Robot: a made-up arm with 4 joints.
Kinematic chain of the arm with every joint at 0, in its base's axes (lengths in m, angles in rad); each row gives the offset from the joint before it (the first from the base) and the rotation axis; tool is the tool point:
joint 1: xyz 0 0 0.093 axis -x
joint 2: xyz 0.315 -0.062 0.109 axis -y
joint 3: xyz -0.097 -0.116 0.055 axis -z
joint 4: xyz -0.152 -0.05 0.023 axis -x
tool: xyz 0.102 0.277 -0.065
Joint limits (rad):
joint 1: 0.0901..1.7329
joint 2: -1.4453..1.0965
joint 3: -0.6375..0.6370
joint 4: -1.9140..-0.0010
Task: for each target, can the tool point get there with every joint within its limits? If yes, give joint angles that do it. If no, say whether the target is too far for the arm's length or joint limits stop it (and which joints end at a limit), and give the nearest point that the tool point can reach.
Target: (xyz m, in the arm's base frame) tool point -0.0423 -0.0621 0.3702
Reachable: yes | joints 0.3387 0.7996 -0.2249 -1.4815
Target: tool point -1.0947 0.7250 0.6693
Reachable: no: too far | nearest point -0.0551 0.2758 0.3122 | short by 1.187 m
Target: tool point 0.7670 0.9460 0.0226
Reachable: no: too far | nearest point 0.5075 0.4928 0.2246 | short by 0.560 m
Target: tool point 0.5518 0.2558 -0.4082
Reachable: no: joint limits stop it (at a limit: joint 1, joint 2) | nearest point 0.4507 0.2474 0.0026 | short by 0.423 m
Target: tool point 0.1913 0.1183 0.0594
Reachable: yes | joints 1.3217 0.6628 0.2012 -0.2164
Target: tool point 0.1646 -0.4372 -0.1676
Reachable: no: joint limits stop it (at a limit: joint 2, joint 3, joint 4) | nearest point 0.1788 -0.1114 0.0266 | short by 0.380 m
